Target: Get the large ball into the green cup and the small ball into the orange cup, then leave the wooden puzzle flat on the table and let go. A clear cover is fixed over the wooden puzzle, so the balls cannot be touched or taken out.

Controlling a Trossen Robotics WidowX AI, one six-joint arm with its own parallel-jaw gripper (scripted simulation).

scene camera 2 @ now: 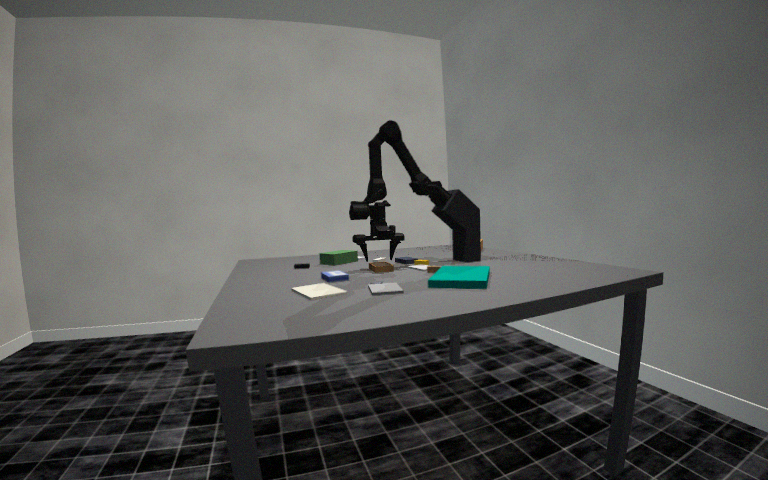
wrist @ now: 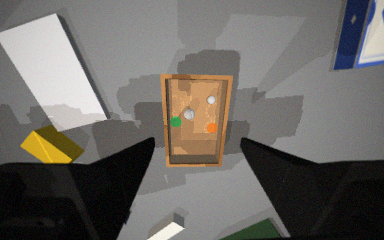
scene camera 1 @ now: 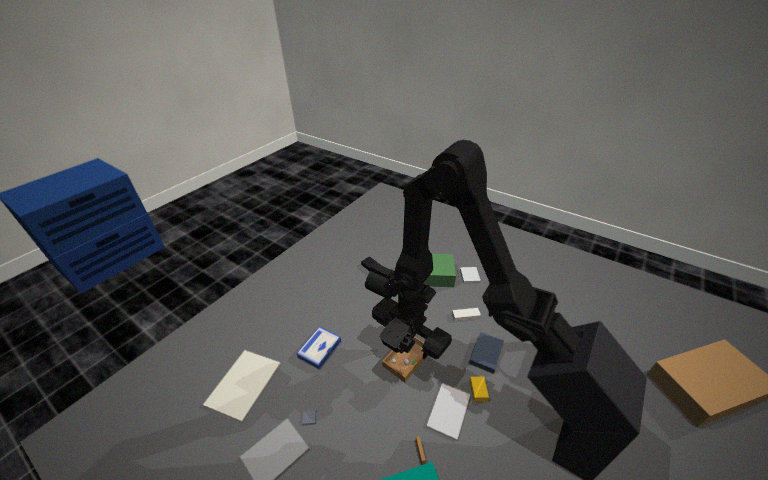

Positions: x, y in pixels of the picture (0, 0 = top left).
My gripper shows in scene camera 2, in the wrist view and in scene camera 1 (409, 347). One and the same spot on my gripper: (wrist: 101, 193) is (scene camera 2: 392, 243).
